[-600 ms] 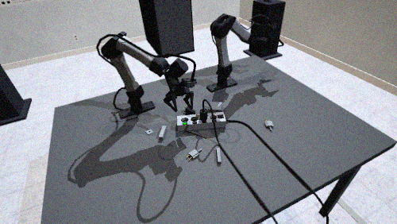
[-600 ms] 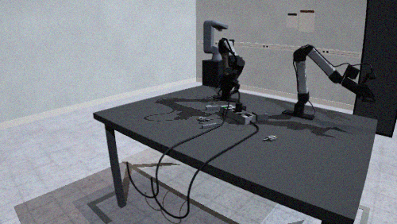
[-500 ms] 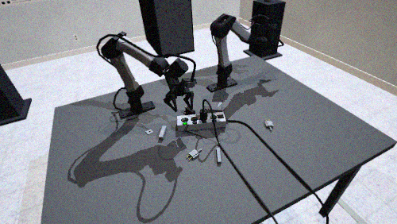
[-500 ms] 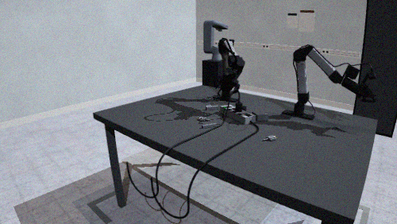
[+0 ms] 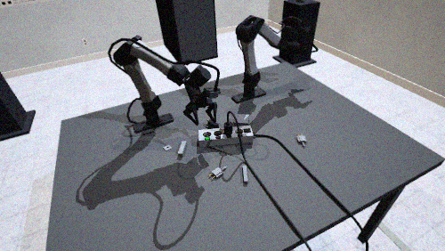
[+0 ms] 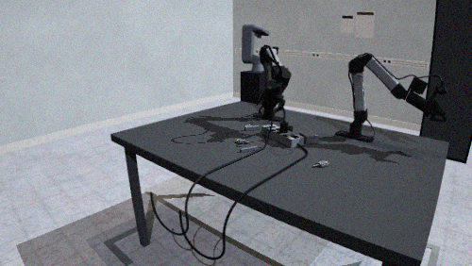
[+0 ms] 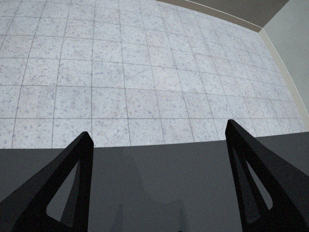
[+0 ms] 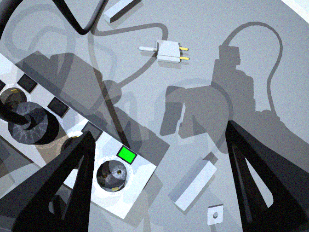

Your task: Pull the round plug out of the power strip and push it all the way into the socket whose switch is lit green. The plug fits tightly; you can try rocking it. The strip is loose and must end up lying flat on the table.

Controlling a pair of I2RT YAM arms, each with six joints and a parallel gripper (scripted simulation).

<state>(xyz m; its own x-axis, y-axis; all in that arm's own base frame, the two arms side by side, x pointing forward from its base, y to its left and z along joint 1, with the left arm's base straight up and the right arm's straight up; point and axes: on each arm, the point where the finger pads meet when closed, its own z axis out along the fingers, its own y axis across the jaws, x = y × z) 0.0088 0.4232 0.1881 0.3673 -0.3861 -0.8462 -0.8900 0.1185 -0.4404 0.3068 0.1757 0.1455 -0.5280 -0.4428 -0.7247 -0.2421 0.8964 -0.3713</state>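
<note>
Right now the black round plug is 69 cm to the right of my left hand, 29 cm ahead of it and 13 cm below it. Round my left hand: thin bar (73 cm to the right, 52 cm ahead, 18 cm below); then pale box (59 cm to the right, 22 cm ahead, 17 cm below); then holed plate (97 cm to the right, 22 cm ahead, 19 cm below).
</note>
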